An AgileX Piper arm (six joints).
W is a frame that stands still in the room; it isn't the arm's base.
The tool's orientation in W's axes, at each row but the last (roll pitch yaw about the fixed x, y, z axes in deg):
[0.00 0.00 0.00]
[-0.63 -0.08 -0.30]
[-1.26 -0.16 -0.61]
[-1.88 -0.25 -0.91]
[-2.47 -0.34 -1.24]
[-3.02 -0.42 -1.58]
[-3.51 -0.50 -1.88]
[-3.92 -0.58 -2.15]
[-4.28 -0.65 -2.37]
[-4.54 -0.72 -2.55]
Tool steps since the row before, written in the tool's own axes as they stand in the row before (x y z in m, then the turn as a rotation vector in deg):
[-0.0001 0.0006 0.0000 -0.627 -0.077 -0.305]
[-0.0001 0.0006 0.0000 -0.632 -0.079 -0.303]
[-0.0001 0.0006 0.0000 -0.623 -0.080 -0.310]
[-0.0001 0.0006 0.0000 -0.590 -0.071 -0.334]
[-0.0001 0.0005 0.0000 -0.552 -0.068 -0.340]
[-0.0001 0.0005 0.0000 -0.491 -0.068 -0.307]
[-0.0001 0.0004 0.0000 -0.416 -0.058 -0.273]
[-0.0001 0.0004 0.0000 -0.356 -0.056 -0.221]
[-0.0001 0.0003 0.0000 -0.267 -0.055 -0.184]
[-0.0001 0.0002 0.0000 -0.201 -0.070 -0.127]
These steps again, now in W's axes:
[-0.0001 0.0006 0.0000 -0.627 -0.077 -0.305]
[-0.0001 0.0006 0.0000 -0.632 -0.079 -0.303]
[-0.0001 0.0006 0.0000 -0.623 -0.080 -0.310]
[-0.0001 0.0006 0.0000 -0.590 -0.073 -0.334]
[-0.0001 0.0005 0.0000 -0.552 -0.071 -0.340]
[-0.0001 0.0005 0.0000 -0.491 -0.071 -0.307]
[-0.0001 0.0004 0.0000 -0.416 -0.061 -0.273]
[-0.0001 0.0004 0.0000 -0.356 -0.058 -0.220]
[-0.0001 0.0003 0.0000 -0.268 -0.058 -0.182]
[-0.0001 0.0002 0.0000 -0.203 -0.071 -0.124]

